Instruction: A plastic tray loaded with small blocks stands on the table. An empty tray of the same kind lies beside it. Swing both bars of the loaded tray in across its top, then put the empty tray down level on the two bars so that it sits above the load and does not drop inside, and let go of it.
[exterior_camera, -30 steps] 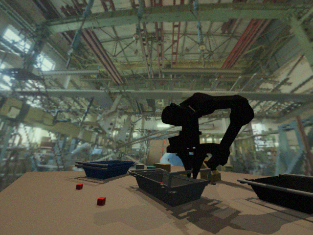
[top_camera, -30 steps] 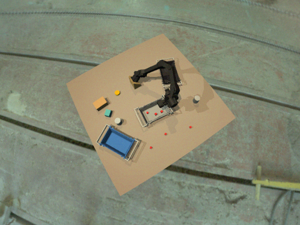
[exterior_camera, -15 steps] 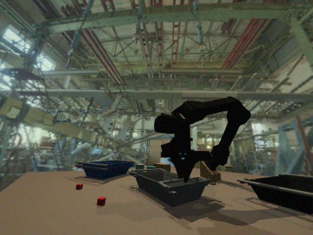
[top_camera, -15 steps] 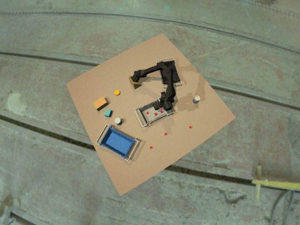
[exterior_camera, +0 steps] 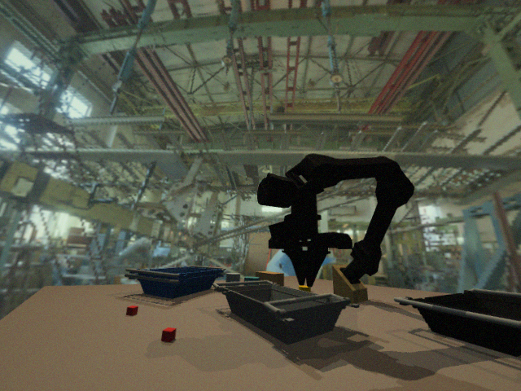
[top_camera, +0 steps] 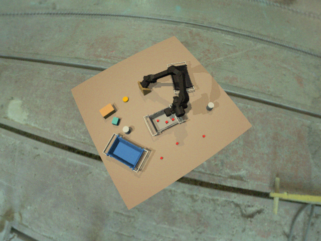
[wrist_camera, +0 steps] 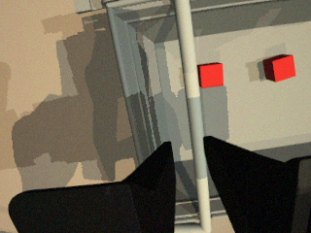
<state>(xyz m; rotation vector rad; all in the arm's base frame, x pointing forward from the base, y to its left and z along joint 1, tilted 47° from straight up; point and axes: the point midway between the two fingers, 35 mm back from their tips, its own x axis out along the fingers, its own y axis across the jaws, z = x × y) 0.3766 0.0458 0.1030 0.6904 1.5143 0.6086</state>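
Now: the black tray 300 mm behind my gripper tip, 240 mm to the left of it and 40 mm below it. From my gripper tip the other things lie so: teal cube: 480 mm to the right, 210 mm behind, 70 mm below; then orange box: 510 mm to the right, 340 mm behind, 60 mm below; then yellow disc: 370 mm behind, 310 mm to the right, 80 mm below.
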